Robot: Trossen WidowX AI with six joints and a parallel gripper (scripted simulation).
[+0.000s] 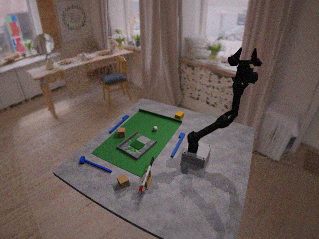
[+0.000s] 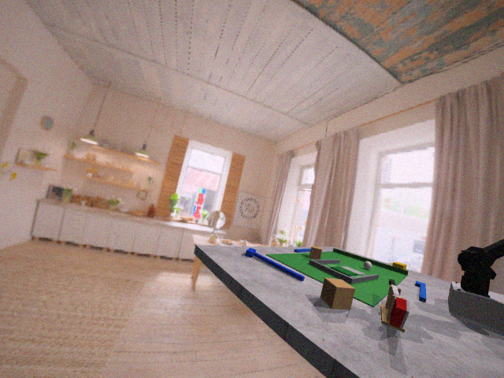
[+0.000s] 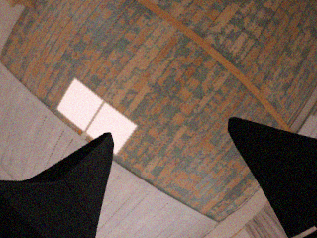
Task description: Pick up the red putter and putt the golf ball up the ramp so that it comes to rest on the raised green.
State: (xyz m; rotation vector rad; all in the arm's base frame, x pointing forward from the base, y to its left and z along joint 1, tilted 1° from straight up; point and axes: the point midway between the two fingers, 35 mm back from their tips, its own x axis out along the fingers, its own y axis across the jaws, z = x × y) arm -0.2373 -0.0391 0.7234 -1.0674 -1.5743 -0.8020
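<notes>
Now: the red putter 45 cm ahead of my gripper tip, 34 cm to the left of it and 79 cm below it. The rest, counted from my gripper tip: wooden stand 45 cm ahead, 35 cm to the left, 81 cm below; white golf ball 61 cm ahead, 19 cm to the right, 82 cm below; yellow cube 46 cm ahead, 48 cm to the right, 82 cm below.
</notes>
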